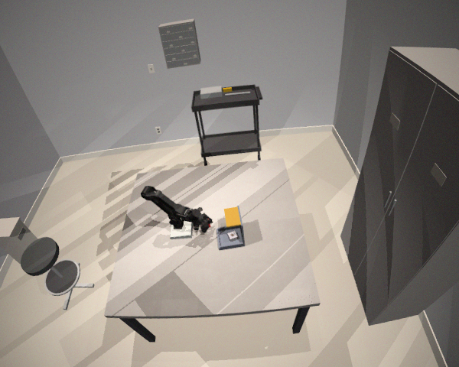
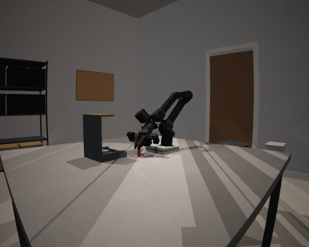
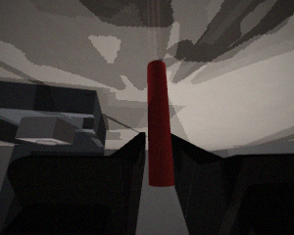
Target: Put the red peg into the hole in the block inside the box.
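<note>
Right now the yellow roof is 160 mm ahead of my gripper tip, 100 mm to the right of it and 180 mm above it. Round my gripper tip: red peg 20 mm behind, 10 mm to the right, 10 mm below.
</note>
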